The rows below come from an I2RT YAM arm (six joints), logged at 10 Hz.
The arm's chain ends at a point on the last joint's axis. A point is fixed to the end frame.
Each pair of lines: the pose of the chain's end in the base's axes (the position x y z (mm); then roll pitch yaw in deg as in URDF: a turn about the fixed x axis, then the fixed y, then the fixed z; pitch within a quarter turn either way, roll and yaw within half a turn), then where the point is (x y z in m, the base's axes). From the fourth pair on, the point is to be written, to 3 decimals.
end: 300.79, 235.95, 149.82, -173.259, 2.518, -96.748
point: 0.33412 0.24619 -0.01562
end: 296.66, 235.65, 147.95, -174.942, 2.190, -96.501
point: 0.32499 0.24568 -0.01844
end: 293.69, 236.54, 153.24, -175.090, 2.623, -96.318
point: 0.32169 0.24796 -0.01311
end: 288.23, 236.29, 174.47, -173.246, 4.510, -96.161
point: 0.322 0.253 0.010
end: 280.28, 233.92, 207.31, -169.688, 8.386, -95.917
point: 0.325 0.260 0.046
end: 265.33, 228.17, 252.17, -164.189, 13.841, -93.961
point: 0.326 0.269 0.100
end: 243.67, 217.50, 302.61, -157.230, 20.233, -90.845
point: 0.321 0.275 0.164
